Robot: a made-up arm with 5 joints.
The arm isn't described. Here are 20 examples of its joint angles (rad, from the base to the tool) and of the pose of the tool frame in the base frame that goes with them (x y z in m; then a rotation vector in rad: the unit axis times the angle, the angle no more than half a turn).
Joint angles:
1: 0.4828 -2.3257 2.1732 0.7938 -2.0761
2: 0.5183 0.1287 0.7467 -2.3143 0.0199
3: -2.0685 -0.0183 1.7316 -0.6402 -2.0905
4: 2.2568 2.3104 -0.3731 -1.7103 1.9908
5: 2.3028 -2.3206 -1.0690 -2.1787 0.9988
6: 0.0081 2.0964 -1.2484 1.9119 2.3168
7: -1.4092 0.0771 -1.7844 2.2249 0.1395
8: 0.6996 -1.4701 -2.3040 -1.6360 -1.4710
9: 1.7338 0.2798 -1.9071 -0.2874 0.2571
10: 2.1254 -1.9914 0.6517 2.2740 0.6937
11: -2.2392 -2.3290 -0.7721 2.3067 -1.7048
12: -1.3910 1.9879 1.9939 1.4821 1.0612
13: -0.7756 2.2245 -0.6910 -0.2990 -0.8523
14: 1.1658 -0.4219 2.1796 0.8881 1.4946
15: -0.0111 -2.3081 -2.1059 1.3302 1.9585
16: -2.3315 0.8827 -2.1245 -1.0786 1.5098
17: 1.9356 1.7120 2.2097 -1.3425 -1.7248
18: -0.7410 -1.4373 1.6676 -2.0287 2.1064
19: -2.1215 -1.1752 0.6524 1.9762 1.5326
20: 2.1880 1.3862 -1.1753 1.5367 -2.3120
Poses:
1: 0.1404 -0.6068 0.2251 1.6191 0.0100 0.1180
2: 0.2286 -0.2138 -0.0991 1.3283 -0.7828 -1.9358
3: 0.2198 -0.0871 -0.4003 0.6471 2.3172 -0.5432
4: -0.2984 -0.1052 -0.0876 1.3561 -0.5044 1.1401
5: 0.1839 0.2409 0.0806 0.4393 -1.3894 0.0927
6: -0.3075 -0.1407 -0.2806 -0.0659 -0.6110 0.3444
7: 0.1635 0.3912 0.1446 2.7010 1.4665 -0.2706
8: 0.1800 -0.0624 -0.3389 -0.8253 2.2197 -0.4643
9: 0.4322 0.0418 -0.0242 -0.0276 -0.0683 -0.5584
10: -0.2998 0.2462 -0.0400 0.2215 1.2911 -0.8502
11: 0.4025 -0.2622 0.2507 1.2997 0.2775 0.7301
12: -0.3585 -0.0812 -0.3031 -1.2508 0.1975 -2.3164
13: 0.3986 -0.3813 -0.0034 -2.3103 0.7738 -1.0834
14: -0.1844 0.2853 0.4675 0.6202 1.5031 -0.1636
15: -0.2035 -0.3241 0.2580 -2.6455 -0.7694 0.1784
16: 0.1670 -0.0777 0.3289 0.9489 -1.8122 -2.2311
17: -0.3120 0.4118 0.1788 -0.8403 -1.7190 0.0157
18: 0.1565 0.0416 -0.4029 1.7408 -0.4706 2.4179
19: 0.0003 0.5101 -0.0741 1.1583 -0.8622 -0.4546
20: 0.6790 0.0303 0.2925 -0.2124 1.6241 -0.4212
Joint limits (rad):
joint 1: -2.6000..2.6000
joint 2: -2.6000..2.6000
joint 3: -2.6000..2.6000
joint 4: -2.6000..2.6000
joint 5: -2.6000..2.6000
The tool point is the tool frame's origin. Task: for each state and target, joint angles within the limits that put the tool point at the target. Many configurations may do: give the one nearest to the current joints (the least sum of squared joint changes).
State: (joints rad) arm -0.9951 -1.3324 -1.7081 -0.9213 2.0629
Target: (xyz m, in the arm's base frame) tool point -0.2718 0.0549 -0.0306
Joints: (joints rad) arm -0.3992 -1.4284 -2.0391 -1.5240 1.2441
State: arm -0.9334 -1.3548 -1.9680 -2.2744 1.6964
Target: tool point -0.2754 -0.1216 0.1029
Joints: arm -0.8742 -1.4273 -1.9459 -2.2137 1.7294
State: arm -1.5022 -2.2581 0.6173 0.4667 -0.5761
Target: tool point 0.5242 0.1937 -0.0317
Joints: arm -1.1792 -1.5962 0.1976 0.9429 -0.3710
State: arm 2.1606 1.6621 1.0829 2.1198 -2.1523
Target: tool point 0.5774 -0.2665 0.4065
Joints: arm 1.9675 1.2389 0.7526 2.1953 -1.9416
